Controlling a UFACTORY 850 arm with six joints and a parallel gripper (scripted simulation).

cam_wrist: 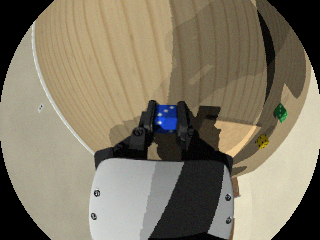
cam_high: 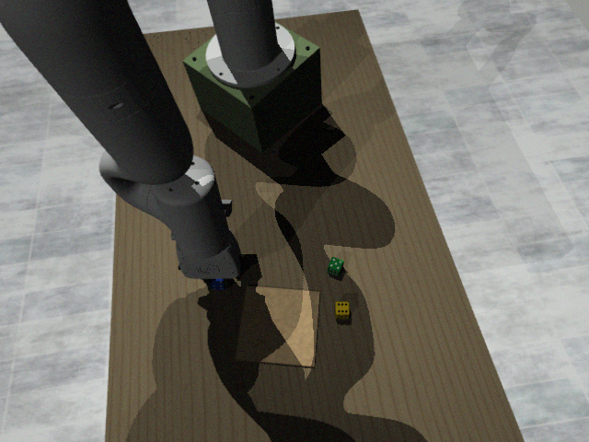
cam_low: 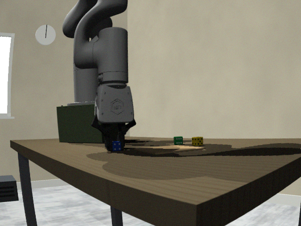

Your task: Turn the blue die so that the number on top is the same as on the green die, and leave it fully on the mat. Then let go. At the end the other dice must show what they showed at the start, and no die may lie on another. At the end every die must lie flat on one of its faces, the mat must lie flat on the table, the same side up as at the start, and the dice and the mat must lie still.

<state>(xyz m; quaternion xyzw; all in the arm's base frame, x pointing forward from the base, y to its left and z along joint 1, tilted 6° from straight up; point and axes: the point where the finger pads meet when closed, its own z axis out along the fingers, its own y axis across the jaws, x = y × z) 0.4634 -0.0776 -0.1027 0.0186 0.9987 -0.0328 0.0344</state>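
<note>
The blue die lies 10 mm below my hand. From my hand the other things lie so: tan mat: 110 mm to the left, 90 mm ahead, 20 mm below; then yellow die: 230 mm to the left, 70 mm ahead, 10 mm below; then green die: 220 mm to the left, 20 mm behind, 10 mm below.
</note>
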